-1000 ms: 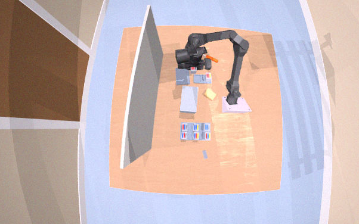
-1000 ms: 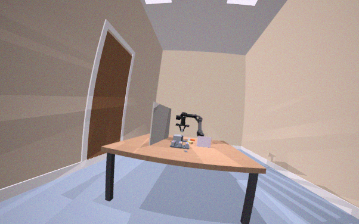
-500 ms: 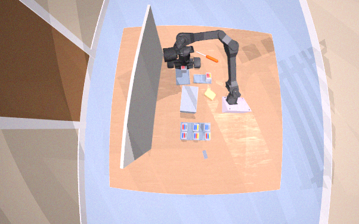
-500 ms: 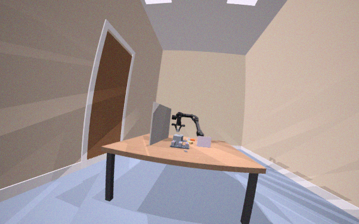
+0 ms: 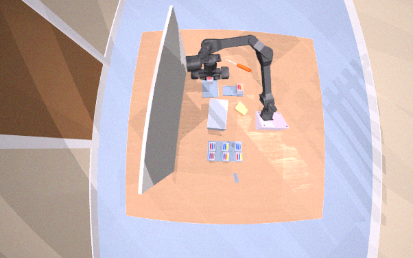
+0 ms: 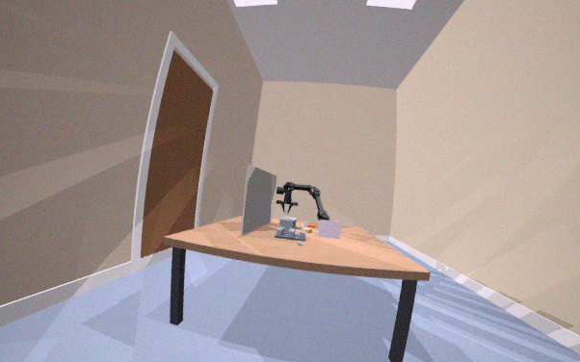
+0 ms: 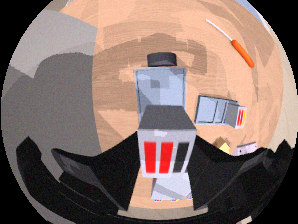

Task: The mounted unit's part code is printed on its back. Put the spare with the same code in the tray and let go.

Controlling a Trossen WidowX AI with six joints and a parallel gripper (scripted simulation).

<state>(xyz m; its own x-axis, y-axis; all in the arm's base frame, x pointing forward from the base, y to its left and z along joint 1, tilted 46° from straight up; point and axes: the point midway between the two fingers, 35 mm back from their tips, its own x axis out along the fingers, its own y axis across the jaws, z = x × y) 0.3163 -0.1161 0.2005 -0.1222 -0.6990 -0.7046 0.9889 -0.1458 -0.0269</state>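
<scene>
Now: gripper tip 12 cm above the flat grey tray. Round my gripper tip: tall grey panel 20 cm ahead, 14 cm to the left, 10 cm above; then low grey holder 14 cm behind, 12 cm below, 3 cm to the left.
</scene>
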